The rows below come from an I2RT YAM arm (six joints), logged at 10 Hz.
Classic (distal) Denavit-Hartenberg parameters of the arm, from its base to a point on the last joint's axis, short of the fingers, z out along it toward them. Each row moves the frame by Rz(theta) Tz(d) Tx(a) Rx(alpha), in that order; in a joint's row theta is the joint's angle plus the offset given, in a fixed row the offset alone. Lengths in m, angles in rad.
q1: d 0.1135, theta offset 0, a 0.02, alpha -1.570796
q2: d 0, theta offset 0, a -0.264, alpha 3.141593
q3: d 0, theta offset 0.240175, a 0.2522, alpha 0
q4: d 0, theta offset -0.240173, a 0.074, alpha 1.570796
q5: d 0, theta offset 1.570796, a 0, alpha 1.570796
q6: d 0.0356, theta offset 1.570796, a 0, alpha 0
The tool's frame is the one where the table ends.
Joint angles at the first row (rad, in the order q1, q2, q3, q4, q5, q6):
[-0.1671 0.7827 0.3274 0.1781 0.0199 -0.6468]
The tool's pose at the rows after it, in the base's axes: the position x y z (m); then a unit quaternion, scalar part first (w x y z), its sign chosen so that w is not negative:
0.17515, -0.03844, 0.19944, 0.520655, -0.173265, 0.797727, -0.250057
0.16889, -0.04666, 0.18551, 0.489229, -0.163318, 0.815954, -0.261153
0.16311, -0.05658, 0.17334, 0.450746, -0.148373, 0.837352, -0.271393
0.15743, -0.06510, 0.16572, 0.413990, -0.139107, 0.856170, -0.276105
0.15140, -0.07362, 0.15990, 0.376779, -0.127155, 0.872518, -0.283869
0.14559, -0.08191, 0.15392, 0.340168, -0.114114, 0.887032, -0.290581
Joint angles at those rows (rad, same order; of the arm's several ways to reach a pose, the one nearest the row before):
[-0.2119 0.7765 0.2855 0.1516 0.0207 -0.6543]
[-0.2642 0.7792 0.2524 0.1316 0.0264 -0.6769]
[-0.3265 0.7965 0.2337 0.0998 0.0359 -0.6994]
[-0.3844 0.8091 0.2315 0.0481 0.0369 -0.7277]
[-0.4423 0.8214 0.2332 -0.0009 0.0488 -0.7578]
[-0.4988 0.8418 0.2339 -0.0367 0.0641 -0.7867]

